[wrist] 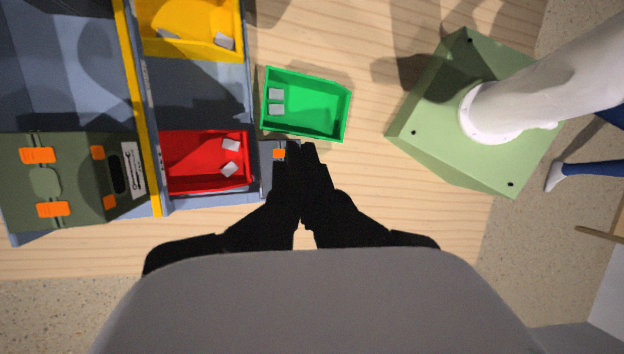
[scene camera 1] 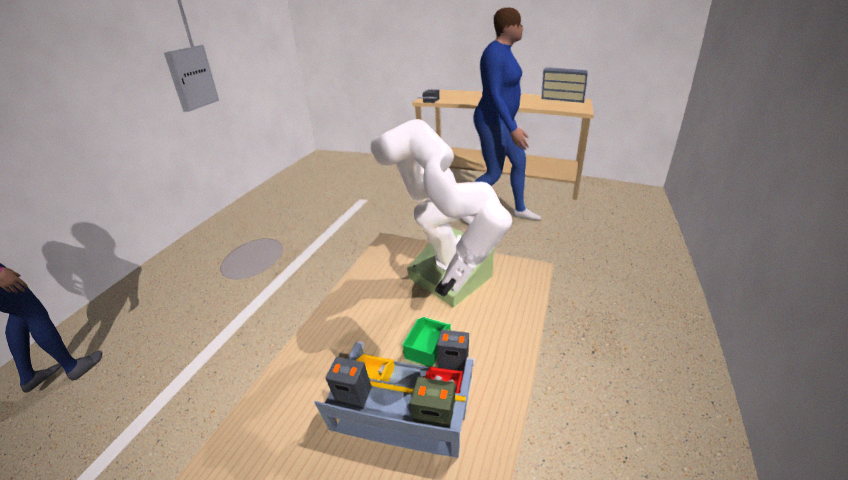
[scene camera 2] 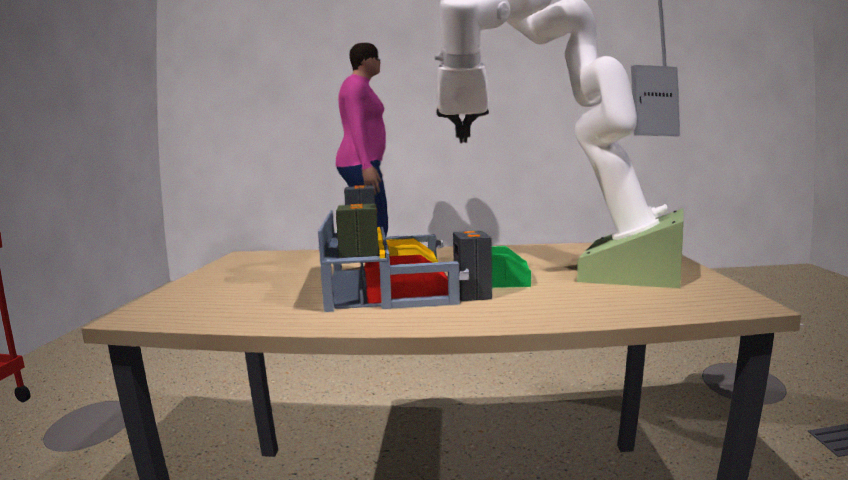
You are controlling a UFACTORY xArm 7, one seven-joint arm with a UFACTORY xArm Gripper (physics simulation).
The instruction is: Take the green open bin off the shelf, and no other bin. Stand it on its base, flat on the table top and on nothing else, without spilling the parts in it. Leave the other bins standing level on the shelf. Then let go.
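Frame: origin at the arm's base, x ahead, y left, z up, level; centimetres.
Seen in the pictures: gripper, fingertip midpoint: (wrist: pixel 296 161) (scene camera 1: pixel 440 292) (scene camera 2: pixel 463 140); arm's base at its link origin: (wrist: pixel 490 113) (scene camera 1: pixel 450 257) (scene camera 2: pixel 636 231).
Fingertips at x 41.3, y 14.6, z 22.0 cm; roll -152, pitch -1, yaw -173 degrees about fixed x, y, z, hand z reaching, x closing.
Observation:
Pixels of each thing's top centre, then the offset from my fingertips to it. Level surfaces: height alone.
- green open bin at its top centre: (wrist: pixel 312 107) (scene camera 2: pixel 491 250) (scene camera 1: pixel 427 330) dx -5.4, dy -8.0, dz -25.0 cm
- table top at its surface level: dz -32.5 cm
- yellow bin at its top centre: (scene camera 2: pixel 400 242) (scene camera 1: pixel 367 371) dx +17.2, dy -17.1, dz -24.4 cm
- red bin at its top centre: (wrist: pixel 193 162) (scene camera 2: pixel 405 260) (scene camera 1: pixel 441 385) dx +12.3, dy +5.1, dz -24.4 cm
- dark grey case at its top centre: (wrist: pixel 281 169) (scene camera 2: pixel 471 233) (scene camera 1: pixel 453 338) dx -1.4, dy +3.2, dz -19.3 cm
- olive case at its top centre: (wrist: pixel 45 183) (scene camera 2: pixel 356 205) (scene camera 1: pixel 432 392) dx +21.6, dy +7.4, dz -12.6 cm
- dark case at its top centre: (scene camera 2: pixel 359 186) (scene camera 1: pixel 344 369) dx +26.6, dy -15.2, dz -10.1 cm
The green open bin (scene camera 1: pixel 426 341) (scene camera 2: pixel 510 268) (wrist: pixel 312 107) stands on its base on the table top (scene camera 2: pixel 267 315), beside the shelf (scene camera 1: pixel 389 429) (scene camera 2: pixel 419 302) (wrist: pixel 210 202) and apart from it. Two grey parts lie in it in the wrist view. The yellow bin (scene camera 1: pixel 376 368) (scene camera 2: pixel 410 248) (wrist: pixel 187 25) and the red bin (scene camera 1: pixel 449 378) (scene camera 2: pixel 416 279) (wrist: pixel 202 162) stand on the shelf with grey parts in them. My gripper (scene camera 1: pixel 443 289) (scene camera 2: pixel 462 140) (wrist: pixel 296 161) is shut and empty, high above the table.
A dark grey case (scene camera 1: pixel 452 350) (scene camera 2: pixel 473 264) (wrist: pixel 270 165) stands on the table between the shelf's front and the green bin's side. An olive case (scene camera 1: pixel 432 401) (scene camera 2: pixel 357 230) (wrist: pixel 65 180) and another dark case (scene camera 1: pixel 348 382) (scene camera 2: pixel 359 195) stand on the shelf's top. Two people stand beyond the table.

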